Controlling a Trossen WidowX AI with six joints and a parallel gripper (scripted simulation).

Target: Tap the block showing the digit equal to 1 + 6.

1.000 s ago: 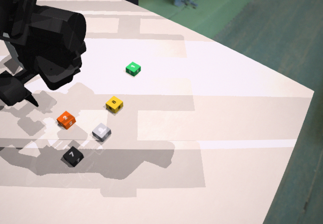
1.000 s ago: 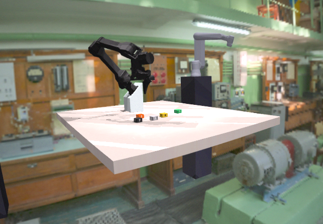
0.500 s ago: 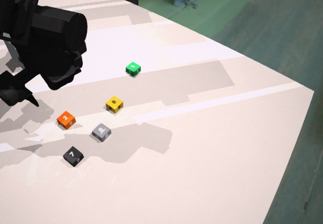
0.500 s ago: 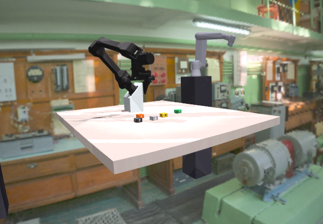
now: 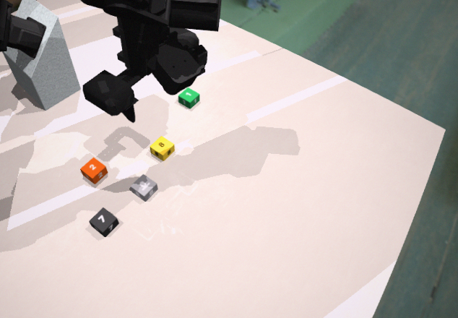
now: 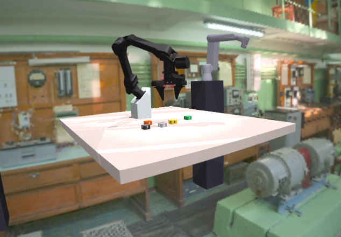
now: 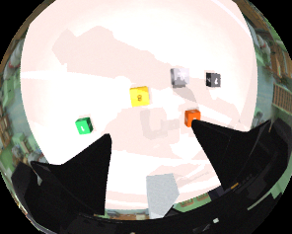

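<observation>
My gripper tip is now 160 mm to the left of the black block, 110 mm above it and 40 mm short of it. From my gripper tip the other things lie so: grey block (110 mm below, 70 mm to the right, 40 mm ahead); yellow block (110 mm below, 10 mm to the left, 10 mm ahead); orange block (110 mm to the right, 110 mm below, 50 mm behind).
</observation>
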